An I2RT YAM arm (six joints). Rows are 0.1 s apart.
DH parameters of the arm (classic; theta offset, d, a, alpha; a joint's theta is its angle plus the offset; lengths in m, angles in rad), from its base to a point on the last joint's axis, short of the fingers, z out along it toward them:
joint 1: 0 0.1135 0.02 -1.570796
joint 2: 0 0 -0.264 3.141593
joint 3: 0.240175 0 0.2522 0
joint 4: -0.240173 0 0.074 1.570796
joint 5: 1.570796 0 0 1.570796
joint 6: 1.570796 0.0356 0 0
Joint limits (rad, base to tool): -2.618..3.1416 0..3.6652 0..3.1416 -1.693..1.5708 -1.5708..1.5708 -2.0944..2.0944
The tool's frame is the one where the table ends.
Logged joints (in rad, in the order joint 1, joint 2, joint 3, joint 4, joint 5, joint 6), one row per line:
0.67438, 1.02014, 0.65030, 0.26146, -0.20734, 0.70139
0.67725, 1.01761, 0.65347, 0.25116, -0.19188, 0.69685
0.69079, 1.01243, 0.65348, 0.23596, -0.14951, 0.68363
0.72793, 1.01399, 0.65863, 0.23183, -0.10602, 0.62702
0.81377, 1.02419, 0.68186, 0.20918, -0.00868, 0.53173
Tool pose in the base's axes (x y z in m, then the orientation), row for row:
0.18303, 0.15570, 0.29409, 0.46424, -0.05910, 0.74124, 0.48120
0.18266, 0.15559, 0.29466, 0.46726, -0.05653, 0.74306, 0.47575
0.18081, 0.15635, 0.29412, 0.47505, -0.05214, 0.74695, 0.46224
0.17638, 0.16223, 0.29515, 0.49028, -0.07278, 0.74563, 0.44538
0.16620, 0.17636, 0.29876, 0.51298, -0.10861, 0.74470, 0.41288
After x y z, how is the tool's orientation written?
As a quaternion, w x y z.
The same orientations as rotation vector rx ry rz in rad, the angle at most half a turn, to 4 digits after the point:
-0.1452, 1.8211, 1.1822
-0.1387, 1.8231, 1.1673
-0.1275, 1.8263, 1.1302
-0.1768, 1.8109, 1.0817
-0.2612, 1.7909, 0.9929

